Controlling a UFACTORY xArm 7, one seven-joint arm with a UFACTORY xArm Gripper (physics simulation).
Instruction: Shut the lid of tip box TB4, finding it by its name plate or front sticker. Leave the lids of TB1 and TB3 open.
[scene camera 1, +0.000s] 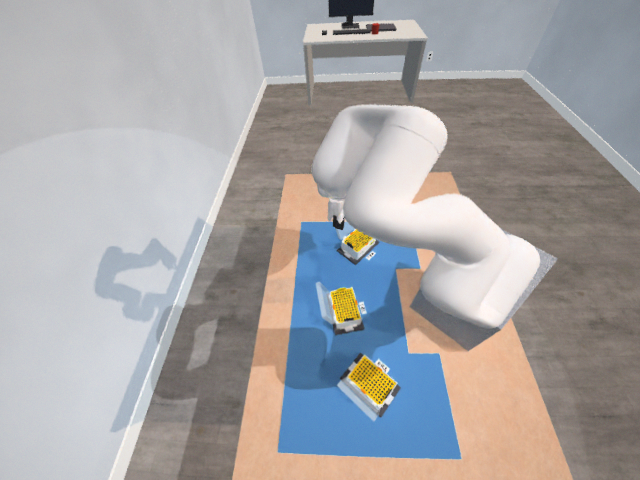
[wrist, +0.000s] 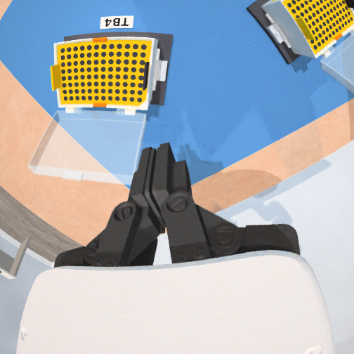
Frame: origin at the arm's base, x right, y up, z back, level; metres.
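Seen in the pictures: gripper, between the fingertips: (scene camera 1: 339, 227).
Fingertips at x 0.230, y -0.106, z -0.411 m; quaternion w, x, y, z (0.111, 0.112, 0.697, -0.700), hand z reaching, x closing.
A point is followed by its place in that frame.
Tip box TB4 (scene camera 1: 358, 242) {x 0.252, y -0.224, z -0.332 m} (wrist: 104, 75), with a yellow tip rack, is the farthest box in the scene view. Its name plate (wrist: 117, 22) reads TB4 in the wrist view. Its clear lid (wrist: 90, 145) stands open, hinged on the side towards the gripper. My gripper (scene camera 1: 338, 223) {x 0.230, y -0.106, z -0.411 m} (wrist: 163, 163) is shut and empty. Its fingertips are close beside the lid's edge in the wrist view; contact cannot be told. The middle box (scene camera 1: 345, 305) {x -0.021, y -0.224, z -0.383 m}, partly seen in the wrist view (wrist: 322, 22), and the nearest box (scene camera 1: 372, 381) {x -0.255, y -0.223, z -0.302 m} have open lids; their labels are not legible.
The boxes stand on a blue mat (scene camera 1: 317, 413) {x -0.341, y -0.281, z -0.461 m} (wrist: 215, 100) on a tan table top (scene camera 1: 491, 413) {x -0.316, y -0.284, z 0.047 m}. The arm's grey base block (scene camera 1: 449, 320) {x -0.073, y -0.191, z -0.054 m} is to the right. A white desk (scene camera 1: 364, 37) with a monitor stands at the back.
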